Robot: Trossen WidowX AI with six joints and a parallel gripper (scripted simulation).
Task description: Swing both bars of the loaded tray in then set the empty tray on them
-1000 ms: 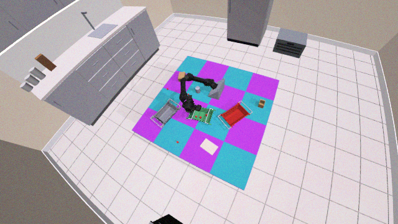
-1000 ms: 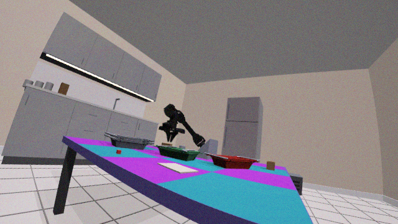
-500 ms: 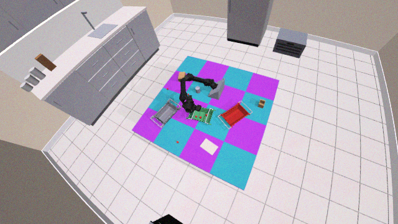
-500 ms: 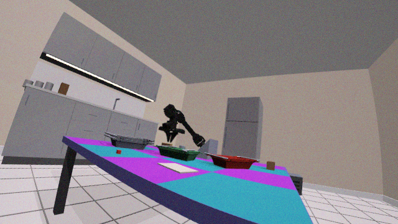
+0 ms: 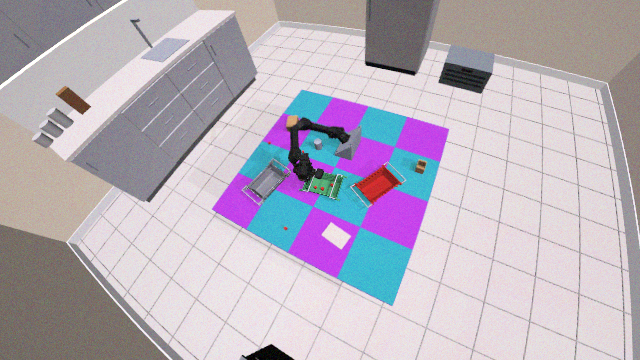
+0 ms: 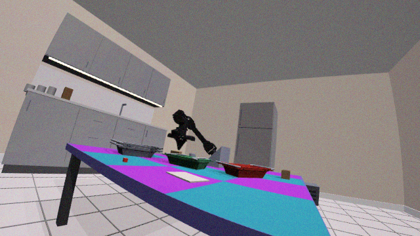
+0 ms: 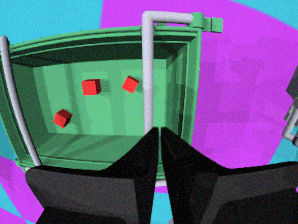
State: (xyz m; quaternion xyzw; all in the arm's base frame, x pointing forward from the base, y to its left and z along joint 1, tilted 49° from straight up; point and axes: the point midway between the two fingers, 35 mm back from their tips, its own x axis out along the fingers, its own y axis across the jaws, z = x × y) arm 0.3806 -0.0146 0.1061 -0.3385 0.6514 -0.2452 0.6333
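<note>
My gripper tip is 14 cm past the red tray, 41 cm to the right of it and 4 cm above it. The rest, counted from my gripper tip: white flat plate 26 cm ahead, 29 cm to the left, 9 cm below.
</note>
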